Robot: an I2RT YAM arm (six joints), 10 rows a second.
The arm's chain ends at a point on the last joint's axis. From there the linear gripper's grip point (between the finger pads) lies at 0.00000 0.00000 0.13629 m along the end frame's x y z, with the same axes.
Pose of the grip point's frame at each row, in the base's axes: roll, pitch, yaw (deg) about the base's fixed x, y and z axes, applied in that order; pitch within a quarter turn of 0, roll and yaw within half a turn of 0; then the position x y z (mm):
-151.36, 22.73, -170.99, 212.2, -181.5, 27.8
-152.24, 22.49, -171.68, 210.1, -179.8, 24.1
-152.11, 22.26, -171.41, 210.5, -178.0, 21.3
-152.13, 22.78, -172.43, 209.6, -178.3, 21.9
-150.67, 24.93, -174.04, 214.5, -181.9, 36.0
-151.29, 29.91, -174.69, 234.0, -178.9, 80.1
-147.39, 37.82, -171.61, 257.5, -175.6, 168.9
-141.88, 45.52, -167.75, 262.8, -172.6, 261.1
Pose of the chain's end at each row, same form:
-151.36, 22.73, -170.99, 156.3, -124.2, 138.1
-152.24, 22.49, -171.68, 155.3, -123.7, 135.5
-152.11, 22.26, -171.41, 155.9, -121.8, 132.8
-152.13, 22.78, -172.43, 155.0, -121.3, 133.0
-150.67, 24.93, -174.04, 157.8, -120.7, 143.7
-151.29, 29.91, -174.69, 168.6, -119.2, 183.7
-147.39, 37.82, -171.61, 177.1, -113.2, 259.6
-141.88, 45.52, -167.75, 170.2, -106.6, 336.2

